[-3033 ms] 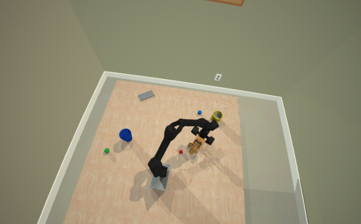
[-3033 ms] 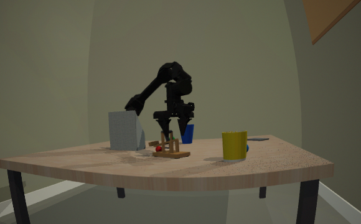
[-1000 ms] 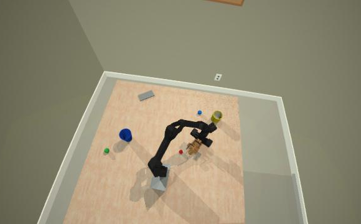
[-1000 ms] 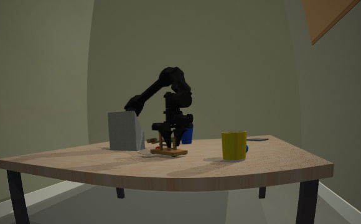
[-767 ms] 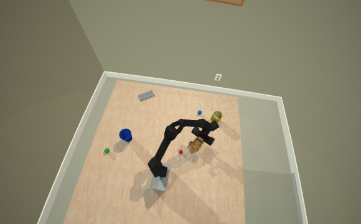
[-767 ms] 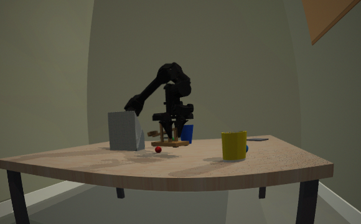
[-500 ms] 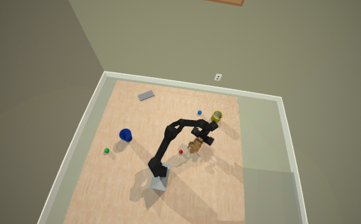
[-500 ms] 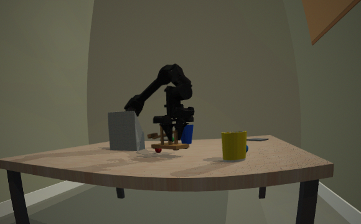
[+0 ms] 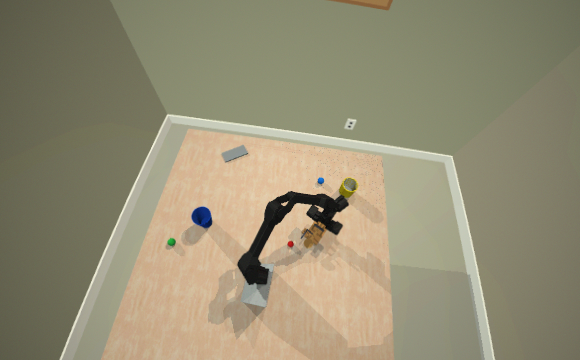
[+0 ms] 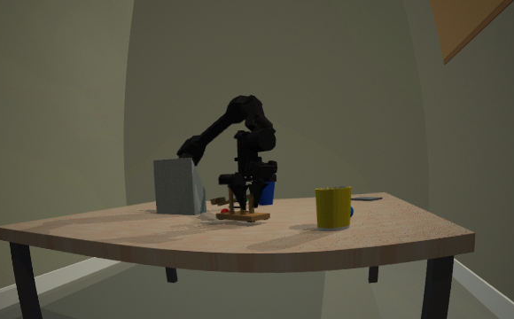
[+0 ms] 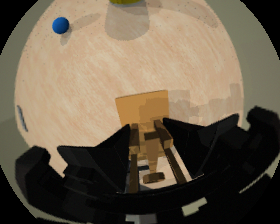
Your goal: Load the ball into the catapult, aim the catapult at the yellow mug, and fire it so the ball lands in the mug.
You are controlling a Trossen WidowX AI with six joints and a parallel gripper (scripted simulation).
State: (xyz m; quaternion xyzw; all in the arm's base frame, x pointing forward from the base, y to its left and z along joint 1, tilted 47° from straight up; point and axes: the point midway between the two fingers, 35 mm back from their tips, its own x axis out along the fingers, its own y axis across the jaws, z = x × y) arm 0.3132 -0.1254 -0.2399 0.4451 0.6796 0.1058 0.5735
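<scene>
Right now the red ball is 12 cm behind my gripper tip, 15 cm to the left of it and 3 cm below it. Round my gripper tip: yellow mug (24 cm ahead, 14 cm to the right, 2 cm below); then blue ball (28 cm ahead, 1 cm to the left, 2 cm below); then wooden catapult (6 cm behind, 5 cm to the left, 2 cm above).
</scene>
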